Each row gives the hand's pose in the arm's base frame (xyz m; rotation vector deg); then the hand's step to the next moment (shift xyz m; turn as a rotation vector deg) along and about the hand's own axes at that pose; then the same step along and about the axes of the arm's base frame.
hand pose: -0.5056 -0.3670 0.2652 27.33 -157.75 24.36
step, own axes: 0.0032 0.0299 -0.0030 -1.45 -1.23 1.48
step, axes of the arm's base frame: -0.0131 0.0271 -0.0031 1.38 -1.21 -1.56
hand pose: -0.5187 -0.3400 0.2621 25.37 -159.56 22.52
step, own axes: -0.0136 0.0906 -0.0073 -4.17 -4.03 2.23
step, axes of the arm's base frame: -0.0165 0.0887 -0.0176 4.61 -3.30 -2.53
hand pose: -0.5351 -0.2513 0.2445 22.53 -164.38 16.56
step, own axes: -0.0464 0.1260 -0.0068 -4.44 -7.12 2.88
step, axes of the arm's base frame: 0.0089 0.1317 -0.0257 5.62 -6.30 -2.71
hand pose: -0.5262 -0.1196 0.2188 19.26 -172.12 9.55
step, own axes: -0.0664 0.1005 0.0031 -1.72 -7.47 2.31
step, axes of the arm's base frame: 0.0413 0.1112 -0.0211 3.12 -7.16 -1.78
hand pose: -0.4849 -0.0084 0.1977 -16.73 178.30 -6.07
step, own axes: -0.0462 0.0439 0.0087 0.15 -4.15 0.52
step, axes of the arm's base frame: 0.0374 0.0511 -0.0113 0.63 -4.13 -0.23
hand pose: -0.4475 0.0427 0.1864 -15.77 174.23 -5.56
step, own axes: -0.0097 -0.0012 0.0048 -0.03 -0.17 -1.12
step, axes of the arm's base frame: 0.0102 0.0003 -0.0039 -0.04 -0.10 1.13
